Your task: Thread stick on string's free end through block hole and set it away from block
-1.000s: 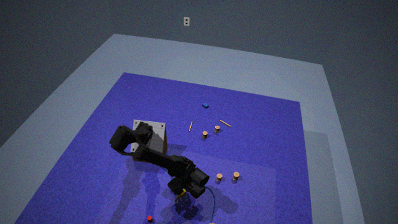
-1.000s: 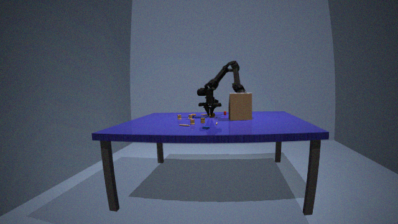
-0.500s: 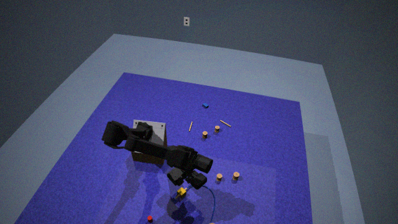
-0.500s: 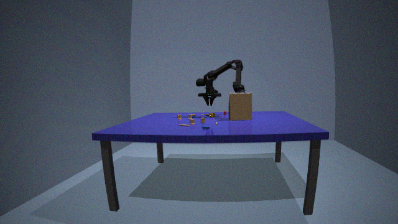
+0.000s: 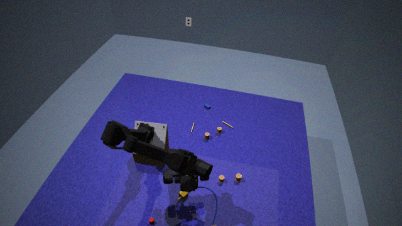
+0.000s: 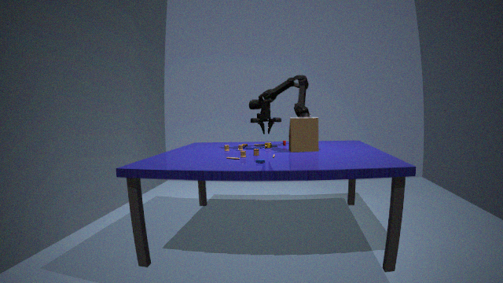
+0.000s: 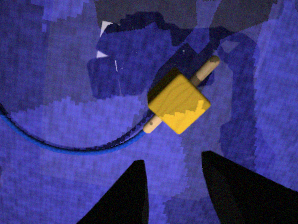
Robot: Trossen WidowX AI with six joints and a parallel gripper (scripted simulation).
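Now: the yellow wooden block 10 mm behind my gripper tip, 10 mm to the right of it and 70 mm below it. Also, from my gripper tip: red object 130 mm behind, 150 mm to the right, 70 mm below; thin wooden stick 70 mm below; round wooden button 140 mm ahead, 160 mm to the right, 80 mm below.
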